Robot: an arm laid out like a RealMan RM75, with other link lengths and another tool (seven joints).
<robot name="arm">
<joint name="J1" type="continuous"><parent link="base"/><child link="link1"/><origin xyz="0 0 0.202" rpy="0 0 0"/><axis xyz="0 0 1"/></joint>
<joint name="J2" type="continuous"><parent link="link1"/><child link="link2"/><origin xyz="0 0 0" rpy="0 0 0"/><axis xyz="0 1 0"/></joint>
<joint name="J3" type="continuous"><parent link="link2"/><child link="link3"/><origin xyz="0 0 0.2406" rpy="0 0 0"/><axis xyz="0 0 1"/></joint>
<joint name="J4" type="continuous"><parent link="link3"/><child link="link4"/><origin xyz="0 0 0" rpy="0 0 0"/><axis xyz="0 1 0"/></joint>
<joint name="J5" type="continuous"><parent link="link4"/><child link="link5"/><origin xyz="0 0 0.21" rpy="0 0 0"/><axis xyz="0 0 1"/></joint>
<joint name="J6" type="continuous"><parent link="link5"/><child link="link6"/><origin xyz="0 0 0" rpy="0 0 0"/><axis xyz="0 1 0"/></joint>
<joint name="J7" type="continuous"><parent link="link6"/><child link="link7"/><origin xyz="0 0 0.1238" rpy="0 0 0"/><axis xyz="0 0 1"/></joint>
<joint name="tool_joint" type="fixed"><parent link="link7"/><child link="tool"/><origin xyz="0.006 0.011 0.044" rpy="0 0.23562 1.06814"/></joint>
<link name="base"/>
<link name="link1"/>
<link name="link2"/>
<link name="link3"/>
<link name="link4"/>
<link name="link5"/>
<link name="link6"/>
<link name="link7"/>
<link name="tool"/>
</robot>
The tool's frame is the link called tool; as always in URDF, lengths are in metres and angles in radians. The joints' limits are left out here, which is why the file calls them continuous.
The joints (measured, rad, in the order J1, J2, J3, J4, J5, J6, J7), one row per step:
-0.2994 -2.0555 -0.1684 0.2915 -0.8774 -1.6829 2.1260
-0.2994 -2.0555 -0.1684 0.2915 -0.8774 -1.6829 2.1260
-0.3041 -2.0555 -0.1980 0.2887 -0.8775 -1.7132 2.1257
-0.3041 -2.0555 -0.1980 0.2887 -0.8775 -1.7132 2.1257
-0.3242 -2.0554 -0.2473 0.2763 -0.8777 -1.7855 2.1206
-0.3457 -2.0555 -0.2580 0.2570 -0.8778 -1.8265 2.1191
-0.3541 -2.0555 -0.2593 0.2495 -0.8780 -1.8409 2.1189
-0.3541 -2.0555 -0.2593 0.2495 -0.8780 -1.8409 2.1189
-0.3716 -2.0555 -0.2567 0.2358 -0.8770 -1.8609 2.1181
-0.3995 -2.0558 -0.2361 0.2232 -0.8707 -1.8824 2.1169
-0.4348 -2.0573 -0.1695 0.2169 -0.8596 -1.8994 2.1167
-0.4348 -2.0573 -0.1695 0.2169 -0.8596 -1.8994 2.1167
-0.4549 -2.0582 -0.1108 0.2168 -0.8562 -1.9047 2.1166
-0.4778 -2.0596 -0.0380 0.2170 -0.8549 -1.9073 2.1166
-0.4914 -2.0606 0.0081 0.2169 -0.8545 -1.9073 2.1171
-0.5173 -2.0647 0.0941 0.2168 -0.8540 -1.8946 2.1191
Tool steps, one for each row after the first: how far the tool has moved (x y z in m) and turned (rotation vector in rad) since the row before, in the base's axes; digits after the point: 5 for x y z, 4 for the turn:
0.00000 0.00000 0.00000 0.0000 0.0000 0.0000
0.00443 0.00078 0.00459 0.0256 -0.0268 -0.0169
0.00000 0.00000 0.00000 0.0000 0.0000 0.0000
0.01423 0.00299 0.00806 0.0410 -0.0656 -0.0597
0.01290 0.00340 0.00118 0.0072 -0.0426 -0.0559
0.00490 0.00118 0.00016 0.0007 -0.0147 -0.0219
0.00000 0.00000 0.00000 0.0000 0.0000 0.0000
0.00888 0.00277 -0.00077 -0.0051 -0.0222 -0.0392
0.01237 0.00365 -0.00332 -0.0253 -0.0150 -0.0599
0.01464 0.00190 -0.00900 -0.0659 0.0111 -0.0846
0.00000 0.00000 0.00000 0.0000 0.0000 0.0000
0.00769 -0.00023 -0.00680 -0.0504 0.0195 -0.0527
0.00810 -0.00084 -0.00815 -0.0593 0.0267 -0.0594
0.00449 -0.00092 -0.00514 -0.0365 0.0184 -0.0356
0.00716 -0.00118 -0.01102 -0.0651 0.0428 -0.0589

